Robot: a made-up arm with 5 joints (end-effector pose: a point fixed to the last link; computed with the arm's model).
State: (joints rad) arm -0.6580 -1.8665 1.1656 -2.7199 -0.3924
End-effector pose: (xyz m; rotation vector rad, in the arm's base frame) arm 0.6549 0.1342 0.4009 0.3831 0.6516 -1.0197
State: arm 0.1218 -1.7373 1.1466 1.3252 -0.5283
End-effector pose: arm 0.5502 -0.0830 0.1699 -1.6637 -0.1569 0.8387
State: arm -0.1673 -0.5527 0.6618 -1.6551 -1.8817
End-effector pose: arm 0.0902 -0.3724 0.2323 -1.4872 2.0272 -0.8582
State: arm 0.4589 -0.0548 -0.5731 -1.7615 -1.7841
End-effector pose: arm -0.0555 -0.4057 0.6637 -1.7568 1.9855 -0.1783
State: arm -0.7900 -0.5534 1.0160 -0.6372 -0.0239
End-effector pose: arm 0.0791 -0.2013 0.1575 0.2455 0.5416 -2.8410
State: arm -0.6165 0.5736 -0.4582 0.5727 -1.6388
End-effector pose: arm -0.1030 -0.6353 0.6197 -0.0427 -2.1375 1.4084
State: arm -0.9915 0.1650 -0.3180 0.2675 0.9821
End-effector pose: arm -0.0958 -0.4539 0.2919 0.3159 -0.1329 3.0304
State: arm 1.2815 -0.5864 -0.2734 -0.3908 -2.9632
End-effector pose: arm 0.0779 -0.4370 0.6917 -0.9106 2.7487 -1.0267
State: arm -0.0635 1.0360 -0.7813 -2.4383 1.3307
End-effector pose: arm 0.0166 -0.3818 1.0732 0.2098 1.0127 -1.6344
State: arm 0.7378 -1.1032 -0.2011 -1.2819 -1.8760
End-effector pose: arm 0.2955 -0.4379 0.3235 -1.3149 1.4842 -0.7748
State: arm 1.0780 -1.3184 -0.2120 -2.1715 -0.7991
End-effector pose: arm 0.3680 -0.4421 0.3597 -1.2513 0.2838 -0.5858
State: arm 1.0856 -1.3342 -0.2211 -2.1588 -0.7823
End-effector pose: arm 0.3744 -0.4404 0.3582 -1.2220 0.2735 -0.5817
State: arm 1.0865 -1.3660 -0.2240 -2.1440 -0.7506
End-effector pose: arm 0.3879 -0.4349 0.3506 -1.1621 0.2507 -0.5762
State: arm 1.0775 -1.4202 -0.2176 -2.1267 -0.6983
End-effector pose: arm 0.4112 -0.4227 0.3351 -1.0589 0.2114 -0.5683
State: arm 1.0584 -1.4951 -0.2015 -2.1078 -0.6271
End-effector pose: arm 0.4434 -0.4022 0.3133 -0.9144 0.1586 -0.5574
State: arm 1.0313 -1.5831 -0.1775 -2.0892 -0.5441
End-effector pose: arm 0.4807 -0.3731 0.2899 -0.7419 0.0995 -0.5439
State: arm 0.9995 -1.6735 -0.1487 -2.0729 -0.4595
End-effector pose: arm 0.5182 -0.3380 0.2692 -0.5616 0.0423 -0.5297
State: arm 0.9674 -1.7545 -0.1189 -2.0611 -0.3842
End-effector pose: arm 0.5507 -0.3022 0.2543 -0.3975 -0.0067 -0.5172
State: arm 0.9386 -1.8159 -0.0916 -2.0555 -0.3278
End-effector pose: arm 0.5748 -0.2720 0.2455 -0.2711 -0.0431 -0.5093
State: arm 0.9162 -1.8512 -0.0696 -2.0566 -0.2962
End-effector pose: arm 0.5886 -0.2523 0.2411 -0.1967 -0.0651 -0.5077
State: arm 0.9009 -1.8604 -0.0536 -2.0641 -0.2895
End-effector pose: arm 0.5926 -0.2444 0.2392 -0.1755 -0.0735 -0.5124
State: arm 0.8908 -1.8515 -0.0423 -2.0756 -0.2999
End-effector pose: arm 0.5900 -0.2450 0.2382 -0.1914 -0.0722 -0.5211
